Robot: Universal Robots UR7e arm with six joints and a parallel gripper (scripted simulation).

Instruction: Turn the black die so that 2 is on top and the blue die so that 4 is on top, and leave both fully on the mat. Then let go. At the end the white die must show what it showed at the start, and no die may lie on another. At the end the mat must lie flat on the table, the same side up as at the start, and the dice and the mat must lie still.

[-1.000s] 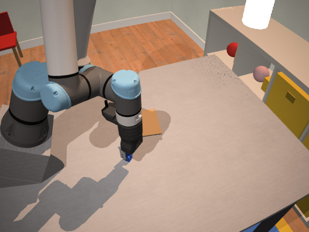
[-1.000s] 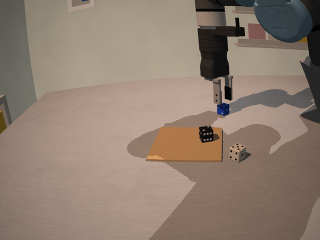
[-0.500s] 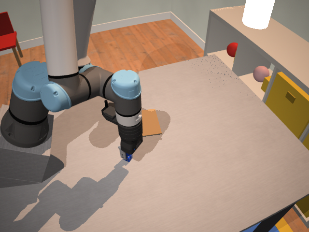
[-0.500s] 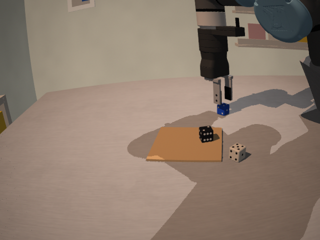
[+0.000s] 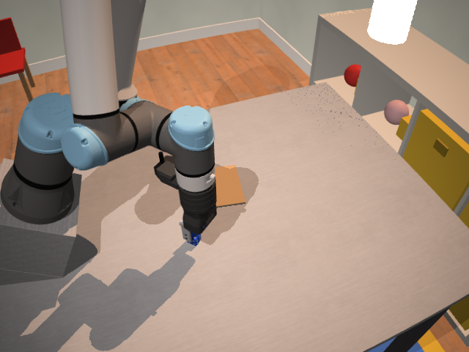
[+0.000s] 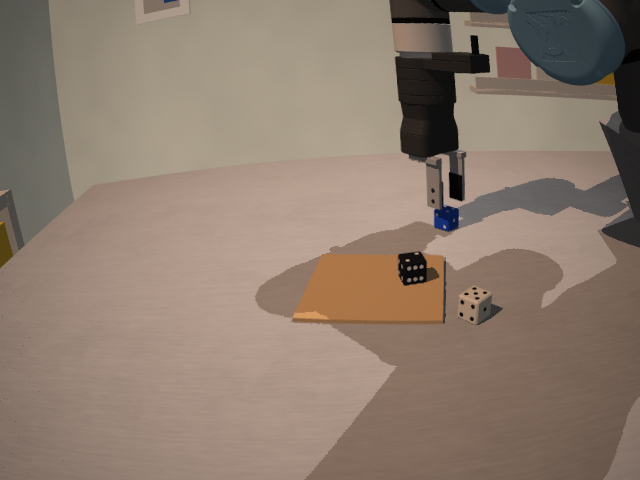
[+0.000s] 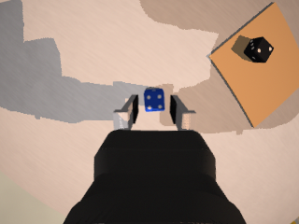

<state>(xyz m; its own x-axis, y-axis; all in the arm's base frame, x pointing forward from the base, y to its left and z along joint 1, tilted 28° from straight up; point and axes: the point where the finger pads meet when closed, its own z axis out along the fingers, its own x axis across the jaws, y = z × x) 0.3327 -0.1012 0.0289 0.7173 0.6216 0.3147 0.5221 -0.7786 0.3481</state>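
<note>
The blue die lies 40 mm below my hand. Round my hand: white die: 220 mm to the left, 40 mm below, 20 mm ahead; black die: 140 mm to the left, 70 mm ahead, 30 mm below; orange mat: 140 mm to the left, 110 mm ahead, 50 mm below.
</note>
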